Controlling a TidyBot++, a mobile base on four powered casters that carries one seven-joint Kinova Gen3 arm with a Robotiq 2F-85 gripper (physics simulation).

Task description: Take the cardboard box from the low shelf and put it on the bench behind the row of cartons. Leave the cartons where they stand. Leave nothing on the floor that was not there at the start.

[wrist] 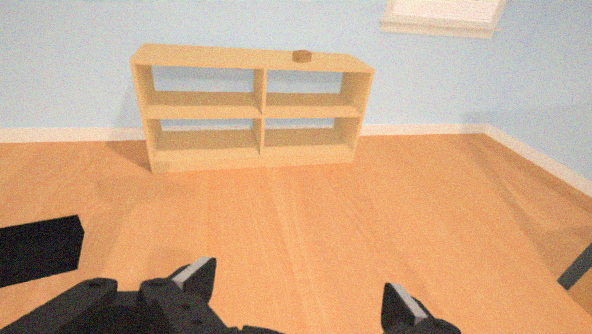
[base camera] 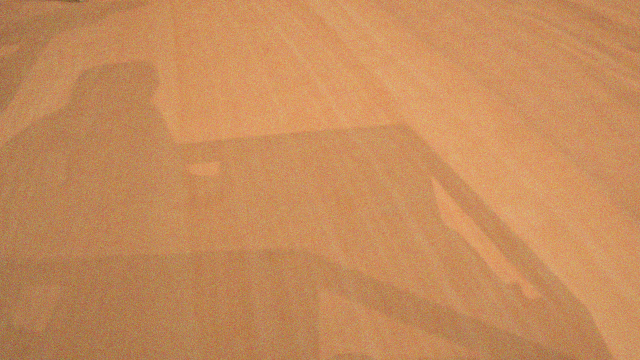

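A small brown cardboard box sits on top of a low light-wood shelf in the wrist view, right of the middle of its top board. The shelf stands against the wall. My gripper is open and empty, with its two fingertips wide apart at the bottom of the wrist view. The box is well beyond the fingertips, across a stretch of floor. The row of cartons does not show in either view, and I cannot make out the bench for certain.
The shelf has four open compartments. A black block shows at the left, and a dark grey bar at the lower right edge. A window is above right. The base camera shows wooden floor with shadows.
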